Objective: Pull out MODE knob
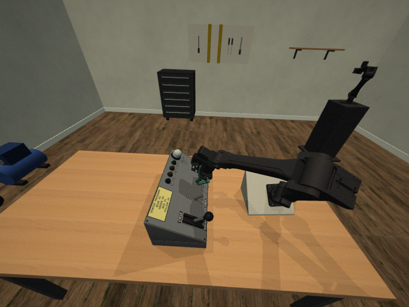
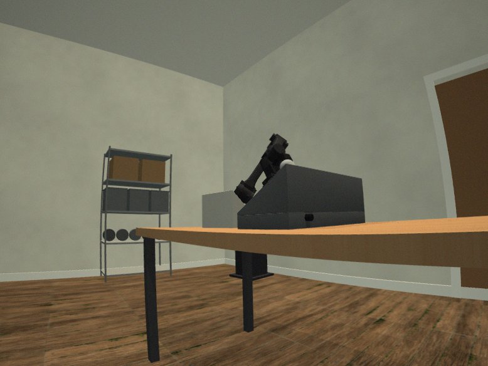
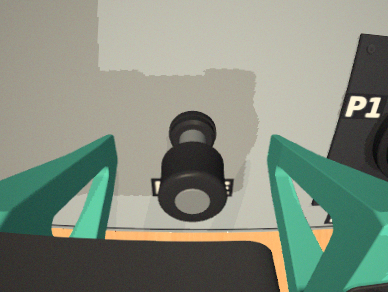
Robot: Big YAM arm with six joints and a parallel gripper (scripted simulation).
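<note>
Right now the black mode knob is right at my hand. The rest, counted from my hand: program selector: 120 mm to the right; check toggle: 10 mm ahead, 120 mm to the left, 10 mm below; grey console: 40 mm ahead, 60 mm to the left, 20 mm below.
</note>
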